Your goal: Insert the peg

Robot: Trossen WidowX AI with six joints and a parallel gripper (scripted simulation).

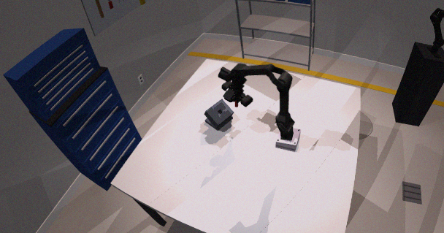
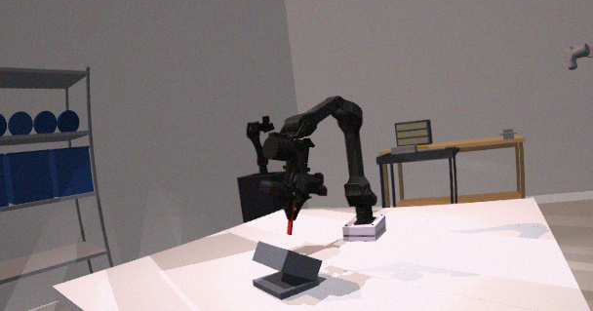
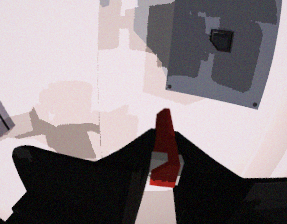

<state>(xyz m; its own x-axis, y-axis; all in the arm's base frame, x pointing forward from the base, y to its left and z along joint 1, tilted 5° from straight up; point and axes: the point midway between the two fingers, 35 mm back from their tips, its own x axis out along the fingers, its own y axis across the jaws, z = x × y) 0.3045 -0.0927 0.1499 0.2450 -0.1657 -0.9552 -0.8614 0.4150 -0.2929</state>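
My gripper tip is 110 mm short of the sloped panel, 30 mm to the right of it and 80 mm above it. The rest, counted from my gripper tip: red peg 20 mm above.
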